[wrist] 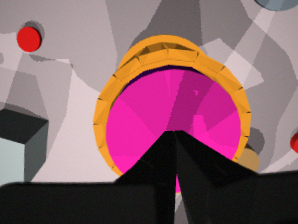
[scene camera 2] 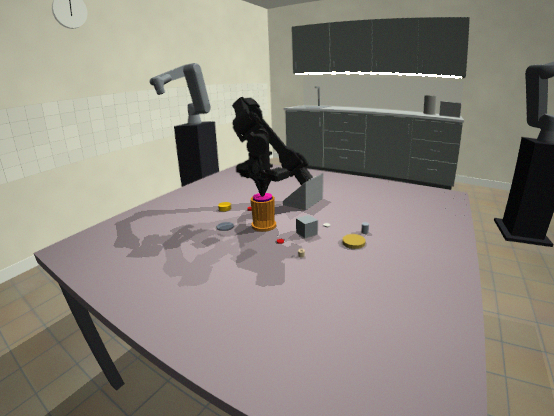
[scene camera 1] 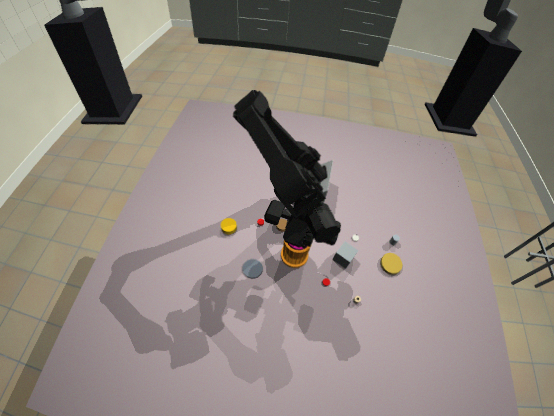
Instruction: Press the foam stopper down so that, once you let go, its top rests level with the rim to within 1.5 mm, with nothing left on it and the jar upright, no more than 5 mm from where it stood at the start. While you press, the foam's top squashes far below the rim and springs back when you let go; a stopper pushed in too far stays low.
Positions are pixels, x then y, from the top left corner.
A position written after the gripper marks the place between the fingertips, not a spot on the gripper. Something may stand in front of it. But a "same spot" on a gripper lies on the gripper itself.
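The gripper can be seen in the wrist view, in scene camera 2 and in scene camera 1 point(298, 238). On the gripper, point(scene camera 2: 262, 183) and point(wrist: 116, 180) are the same spot.
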